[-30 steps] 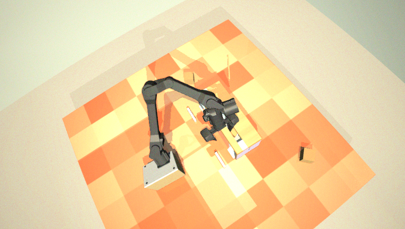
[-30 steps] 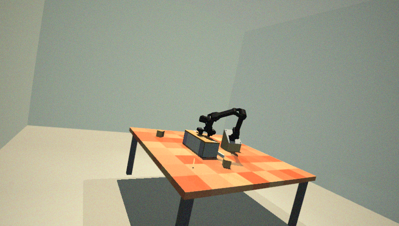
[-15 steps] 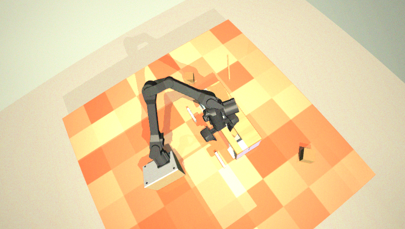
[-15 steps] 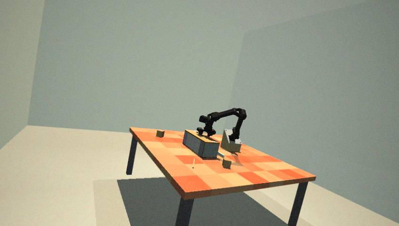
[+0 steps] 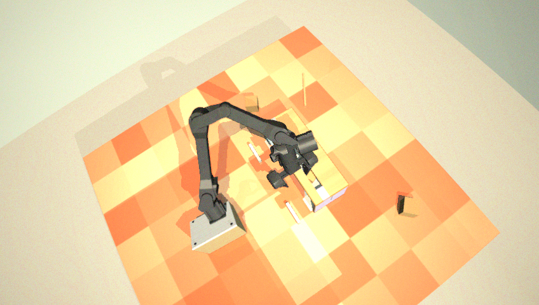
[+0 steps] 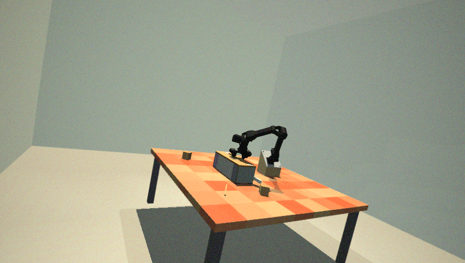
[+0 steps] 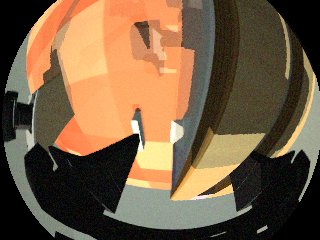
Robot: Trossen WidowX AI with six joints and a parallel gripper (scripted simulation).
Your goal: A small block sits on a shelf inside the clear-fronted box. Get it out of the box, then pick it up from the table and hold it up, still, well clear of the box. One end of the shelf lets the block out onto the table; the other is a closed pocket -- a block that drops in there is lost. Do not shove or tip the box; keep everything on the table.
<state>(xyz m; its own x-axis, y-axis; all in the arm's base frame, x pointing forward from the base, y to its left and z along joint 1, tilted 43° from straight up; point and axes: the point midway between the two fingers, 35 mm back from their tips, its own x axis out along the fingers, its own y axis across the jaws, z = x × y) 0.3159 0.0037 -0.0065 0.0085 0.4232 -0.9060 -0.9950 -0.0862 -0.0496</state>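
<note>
My gripper tip is now 50 mm short of the small tan block and 10 mm to the left of it. From my gripper tip the other things lie so: long clear-fronted box 70 mm to the left, 30 mm below, 30 mm ahead; thin stick 390 mm to the left, 260 mm ahead, 90 mm below.
</note>
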